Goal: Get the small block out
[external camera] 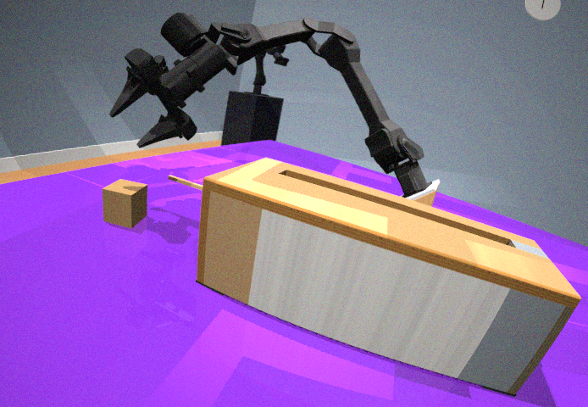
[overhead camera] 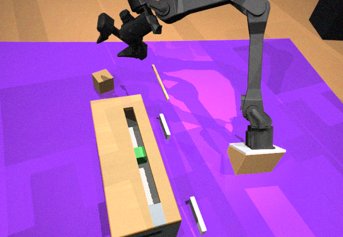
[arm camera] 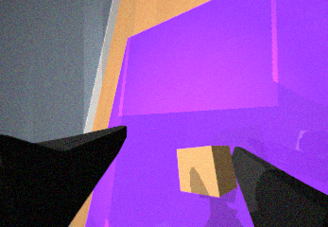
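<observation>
My gripper tip is 12 cm past the green block, 40 cm to the right of it and 4 cm above it. The rest, counted from my gripper tip: long box 13 cm behind, 40 cm to the left, 7 cm below; thin tan stick 19 cm behind, 13 cm below.
</observation>
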